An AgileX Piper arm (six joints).
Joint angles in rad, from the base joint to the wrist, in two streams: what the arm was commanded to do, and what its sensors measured. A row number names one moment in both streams.
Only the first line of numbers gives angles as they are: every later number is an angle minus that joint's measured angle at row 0.
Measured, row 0: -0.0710 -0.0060 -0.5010 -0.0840 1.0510 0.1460
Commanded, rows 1 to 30: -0.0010 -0.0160 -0.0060 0.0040 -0.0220 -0.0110; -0.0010 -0.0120 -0.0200 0.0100 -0.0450 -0.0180; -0.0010 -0.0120 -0.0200 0.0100 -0.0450 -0.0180; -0.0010 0.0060 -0.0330 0.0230 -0.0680 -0.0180; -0.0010 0.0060 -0.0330 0.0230 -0.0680 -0.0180; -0.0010 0.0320 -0.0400 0.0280 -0.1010 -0.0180; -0.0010 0.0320 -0.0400 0.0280 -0.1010 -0.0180; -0.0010 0.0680 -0.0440 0.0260 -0.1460 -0.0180; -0.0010 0.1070 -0.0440 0.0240 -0.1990 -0.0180; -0.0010 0.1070 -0.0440 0.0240 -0.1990 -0.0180; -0.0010 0.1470 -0.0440 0.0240 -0.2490 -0.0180; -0.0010 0.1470 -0.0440 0.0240 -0.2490 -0.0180; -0.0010 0.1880 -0.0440 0.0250 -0.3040 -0.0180; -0.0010 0.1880 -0.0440 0.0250 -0.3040 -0.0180; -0.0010 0.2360 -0.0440 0.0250 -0.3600 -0.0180; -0.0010 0.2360 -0.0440 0.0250 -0.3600 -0.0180; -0.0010 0.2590 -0.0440 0.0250 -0.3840 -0.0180; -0.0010 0.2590 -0.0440 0.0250 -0.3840 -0.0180; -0.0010 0.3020 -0.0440 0.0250 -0.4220 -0.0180; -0.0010 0.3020 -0.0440 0.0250 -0.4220 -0.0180; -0.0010 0.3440 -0.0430 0.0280 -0.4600 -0.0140; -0.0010 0.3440 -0.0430 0.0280 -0.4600 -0.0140; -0.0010 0.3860 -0.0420 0.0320 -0.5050 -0.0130; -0.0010 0.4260 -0.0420 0.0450 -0.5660 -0.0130; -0.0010 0.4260 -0.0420 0.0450 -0.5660 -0.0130; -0.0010 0.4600 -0.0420 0.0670 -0.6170 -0.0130; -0.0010 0.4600 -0.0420 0.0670 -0.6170 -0.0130; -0.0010 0.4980 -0.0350 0.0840 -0.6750 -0.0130; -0.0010 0.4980 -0.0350 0.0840 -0.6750 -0.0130; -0.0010 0.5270 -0.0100 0.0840 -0.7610 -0.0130
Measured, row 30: 0.0000 0.4900 -0.0310 0.0750 -0.6460 -0.0120
